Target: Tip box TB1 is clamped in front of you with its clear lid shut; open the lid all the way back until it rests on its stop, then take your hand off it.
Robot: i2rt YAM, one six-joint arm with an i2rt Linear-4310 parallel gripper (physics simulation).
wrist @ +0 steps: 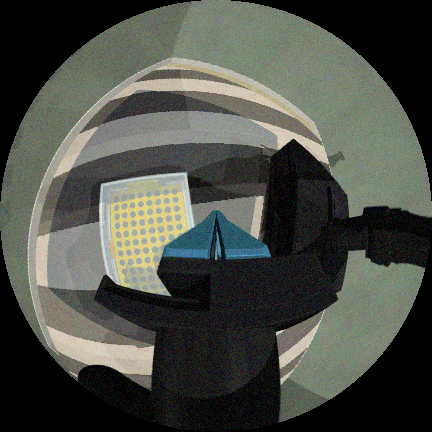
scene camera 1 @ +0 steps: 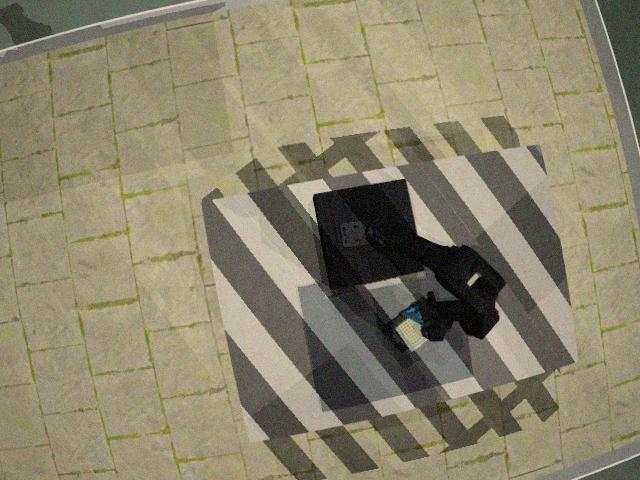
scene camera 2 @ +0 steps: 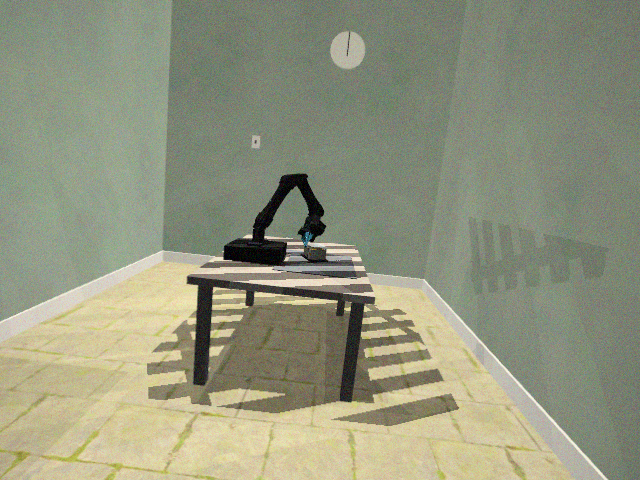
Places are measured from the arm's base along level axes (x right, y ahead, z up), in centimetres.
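Pixels of known places: gripper, between the fingertips: [wrist: 215, 215] [scene camera 1: 402, 313] [scene camera 2: 305, 246]; arm's base, origin of its link: [wrist: 333, 235] [scene camera 1: 374, 231] [scene camera 2: 258, 243].
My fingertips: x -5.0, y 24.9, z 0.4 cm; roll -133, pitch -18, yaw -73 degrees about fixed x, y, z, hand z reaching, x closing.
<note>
Ahead of a thing's pixels: the offset from my fingertips to its middle. "pt": to the spot under its first point. Level surfaces: height alone.
The tip box TB1 @[dz -3.2, dx -4.6, dy +5.0 cm] [scene camera 1: 412, 333] [scene camera 2: 315, 253] [wrist: 148, 225] stands on the grey-blue mat, with a yellow rack full of holes showing through its clear top. The clear lid @[pt dz +0.7, dx +0.7, dy +7.3 cm] [wrist: 144, 178] lies over the box and looks shut. My gripper [scene camera 1: 412, 312] [scene camera 2: 306, 243] [wrist: 215, 215] has blue fingertips pressed together, with nothing seen between them. In the wrist view the tips overlap the right side of the box. In the second scene view they are at or just above the box's left edge. Whether they touch the lid I cannot tell. Part of the box is hidden by the gripper.
The arm's black base block [scene camera 1: 336, 258] [scene camera 2: 254, 251] stands on the striped table @[dz -7.4 cm] [scene camera 1: 248, 382] [scene camera 2: 232, 277] beside the mat @[dz -7.1 cm] [scene camera 1: 336, 356] [scene camera 2: 330, 268]. The arm's links arch above the table next to the box. Striped shadows cross the table and floor.
</note>
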